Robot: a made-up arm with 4 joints. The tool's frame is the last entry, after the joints.
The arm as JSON. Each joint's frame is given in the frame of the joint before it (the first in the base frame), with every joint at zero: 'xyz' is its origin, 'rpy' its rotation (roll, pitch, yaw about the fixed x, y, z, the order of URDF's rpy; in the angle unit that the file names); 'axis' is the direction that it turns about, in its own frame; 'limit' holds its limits. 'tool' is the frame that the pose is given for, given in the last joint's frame.
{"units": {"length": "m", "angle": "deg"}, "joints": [
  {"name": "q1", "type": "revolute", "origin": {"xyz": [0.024, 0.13, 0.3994], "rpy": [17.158, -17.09, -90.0]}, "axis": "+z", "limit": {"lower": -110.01, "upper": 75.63}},
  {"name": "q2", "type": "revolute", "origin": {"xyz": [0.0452, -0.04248, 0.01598], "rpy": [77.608, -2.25, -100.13]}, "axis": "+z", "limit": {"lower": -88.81, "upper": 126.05}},
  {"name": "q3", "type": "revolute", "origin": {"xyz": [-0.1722, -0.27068, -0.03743], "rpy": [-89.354, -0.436, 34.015]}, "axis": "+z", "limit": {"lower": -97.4, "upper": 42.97}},
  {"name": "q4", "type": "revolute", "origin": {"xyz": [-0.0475, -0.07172, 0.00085], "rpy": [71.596, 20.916, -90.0]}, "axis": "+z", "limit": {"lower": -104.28, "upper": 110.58}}
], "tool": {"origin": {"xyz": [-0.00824, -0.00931, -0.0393], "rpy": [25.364, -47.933, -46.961]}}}
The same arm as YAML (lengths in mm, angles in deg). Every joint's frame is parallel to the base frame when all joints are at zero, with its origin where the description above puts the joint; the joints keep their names.
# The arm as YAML. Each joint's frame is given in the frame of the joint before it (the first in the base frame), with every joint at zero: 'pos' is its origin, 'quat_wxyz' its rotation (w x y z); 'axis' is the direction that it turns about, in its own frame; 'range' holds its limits. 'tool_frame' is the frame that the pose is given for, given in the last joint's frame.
length_unit: mm
angle_unit: deg
joints:
  - joint: q1
    pos: [24.0, 130.0, 399.4]
    quat_wxyz: [1.0, 0.0, 0.0, 0.0]
    axis: [-0.295001, 0.280801, 0.913304]
    range: [-110.01, 75.63]
  - joint: q2
    pos: [-45.3, -42.4, 15.9]
    quat_wxyz: [1.0, 0.0, 0.0, 0.0]
    axis: [0.108803, 0.993429, -0.035501]
    range: [-88.81, 126.05]
  - joint: q3
    pos: [237.7, -71.1, -206.8]
    quat_wxyz: [1.0, 0.0, 0.0, 0.0]
    axis: [0.29491, 0.0132, 0.955434]
    range: [-97.4, 42.97]
  - joint: q4
    pos: [53.4, 65.4, -16.5]
    quat_wxyz: [1.0, 0.0, 0.0, 0.0]
    axis: "+x"
    range: [-104.28, 110.58]
tool_frame:
  pos: [-39.3, -11.2, -5.4]
  quat_wxyz: [0.860211, 0.362247, 0.358559, -0.015824]

